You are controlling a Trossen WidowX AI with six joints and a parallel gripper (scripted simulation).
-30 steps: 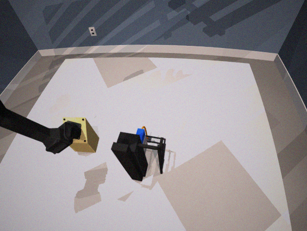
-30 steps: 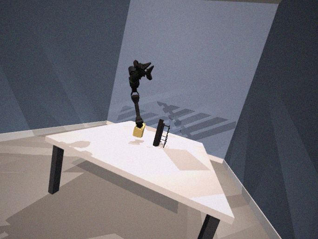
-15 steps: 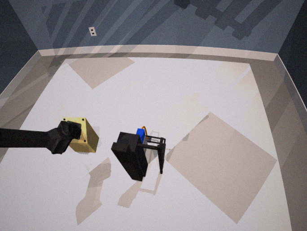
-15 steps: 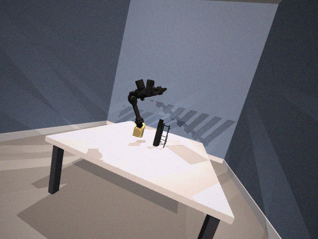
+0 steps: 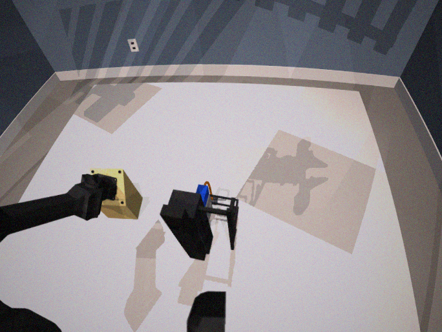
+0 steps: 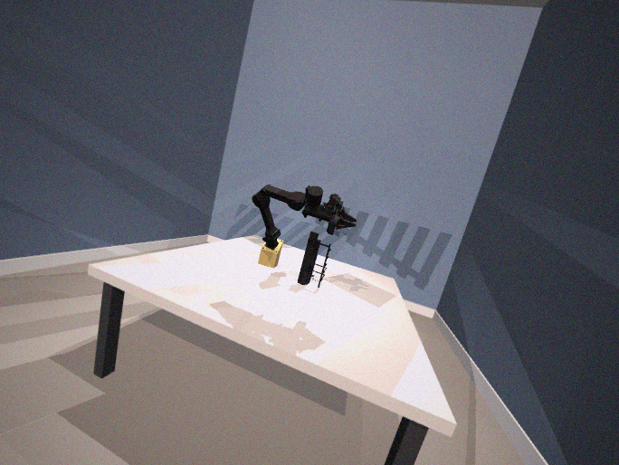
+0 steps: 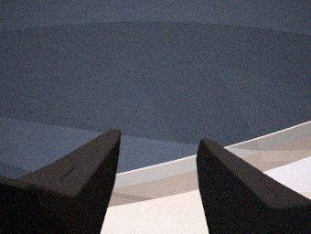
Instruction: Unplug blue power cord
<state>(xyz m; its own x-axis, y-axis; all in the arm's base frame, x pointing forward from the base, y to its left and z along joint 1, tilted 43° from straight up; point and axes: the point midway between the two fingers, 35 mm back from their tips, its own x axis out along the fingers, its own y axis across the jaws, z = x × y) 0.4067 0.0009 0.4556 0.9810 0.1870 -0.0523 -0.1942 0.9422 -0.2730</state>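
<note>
The blue plug lies 30 cm to the left of my gripper tip, 26 cm below it and 21 cm behind it.
</note>
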